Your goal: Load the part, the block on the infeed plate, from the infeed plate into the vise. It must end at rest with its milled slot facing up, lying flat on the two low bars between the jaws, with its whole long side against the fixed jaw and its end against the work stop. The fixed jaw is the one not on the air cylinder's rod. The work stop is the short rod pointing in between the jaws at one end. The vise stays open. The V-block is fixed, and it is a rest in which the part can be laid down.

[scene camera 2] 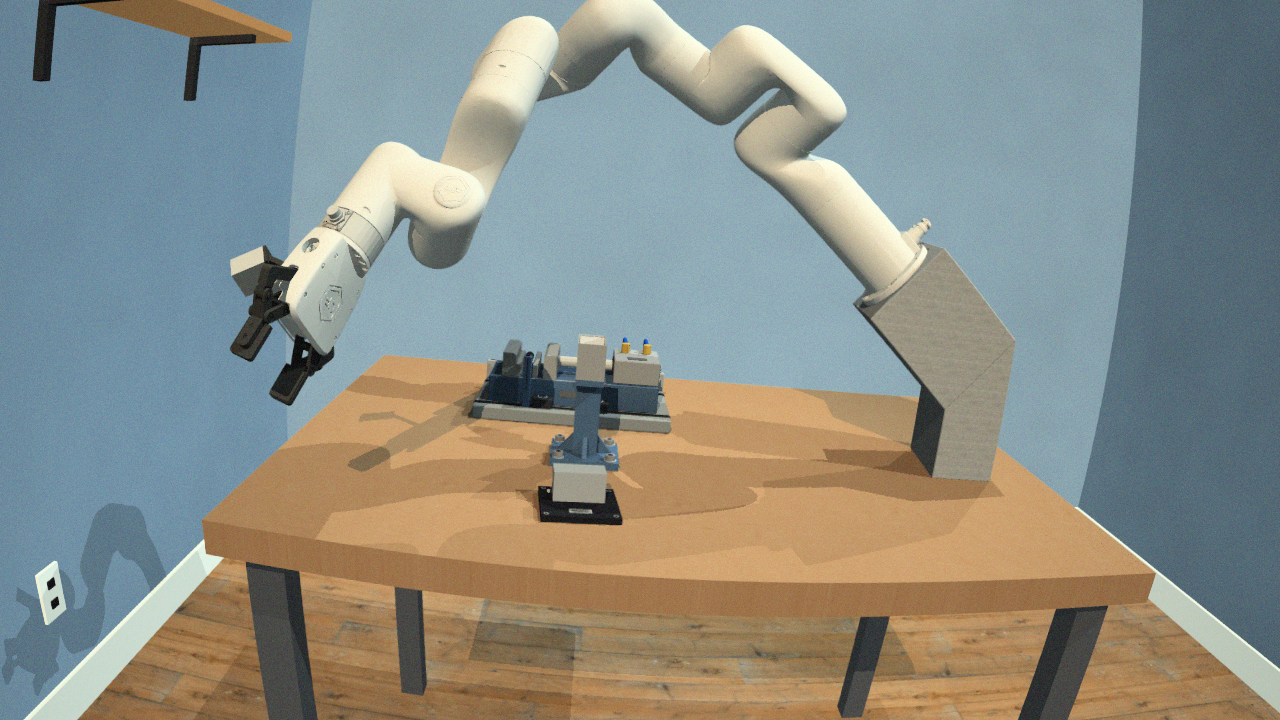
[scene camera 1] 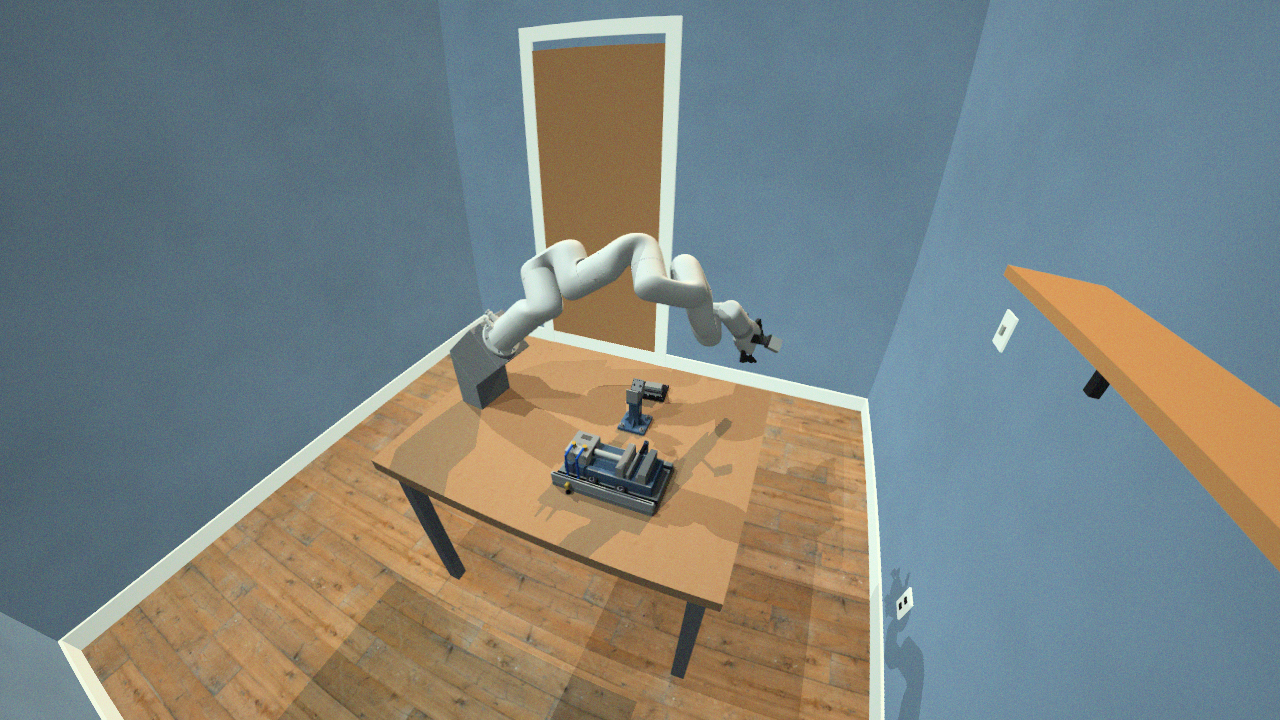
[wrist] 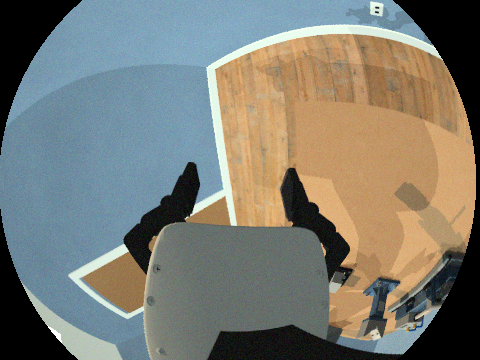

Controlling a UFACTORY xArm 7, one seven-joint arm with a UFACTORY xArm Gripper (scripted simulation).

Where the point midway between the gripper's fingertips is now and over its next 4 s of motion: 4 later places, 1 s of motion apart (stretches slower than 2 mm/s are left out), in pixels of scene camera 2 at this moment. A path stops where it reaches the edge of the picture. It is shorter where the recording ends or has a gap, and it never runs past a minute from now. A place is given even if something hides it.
My gripper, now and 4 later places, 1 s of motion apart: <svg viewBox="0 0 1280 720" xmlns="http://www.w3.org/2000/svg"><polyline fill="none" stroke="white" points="260,379 445,347 577,314 593,305 592,321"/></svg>
